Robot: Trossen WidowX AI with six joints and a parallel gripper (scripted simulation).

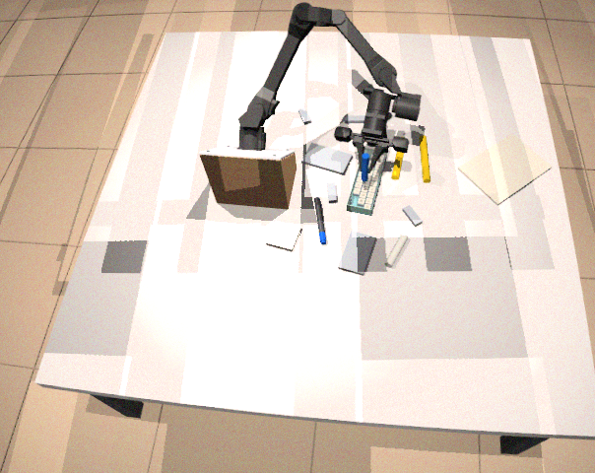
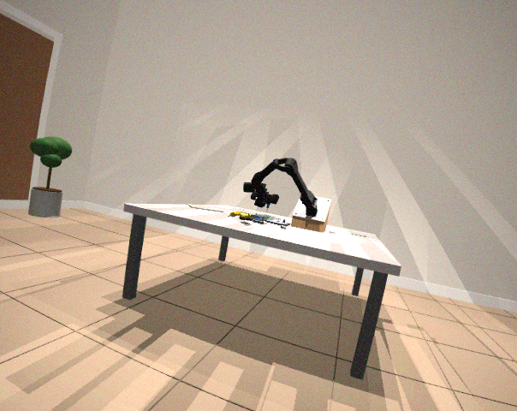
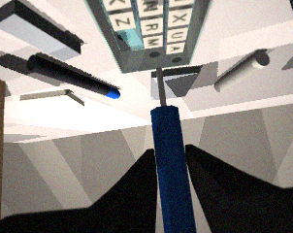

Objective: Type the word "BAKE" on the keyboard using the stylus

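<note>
Now: the grey block 100 mm below my gripper tip and 90 mm behind it. The rest, counted from my gripper tip: cream pad 200 mm behind, 140 mm to the right, 100 mm below; blue stylus 10 mm below; white cylinder 160 mm to the right, 100 mm below, 90 mm ahead.
</note>
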